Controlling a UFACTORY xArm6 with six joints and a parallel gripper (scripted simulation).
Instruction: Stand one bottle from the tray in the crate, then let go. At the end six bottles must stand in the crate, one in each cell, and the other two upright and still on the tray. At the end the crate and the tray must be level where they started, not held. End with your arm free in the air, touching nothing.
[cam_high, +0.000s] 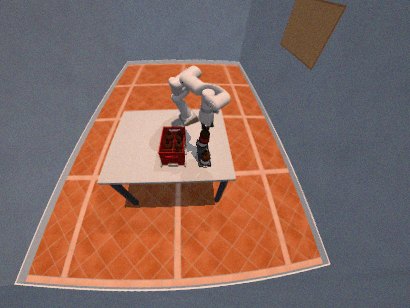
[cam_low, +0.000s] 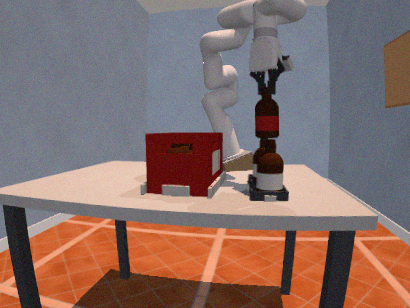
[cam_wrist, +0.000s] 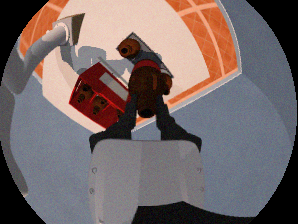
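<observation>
The brown bottle lies 70 mm below my hand. The rest, counted from my hand: red crate (70 mm behind, 240 mm to the right, 230 mm below); then tray (300 mm below).
</observation>
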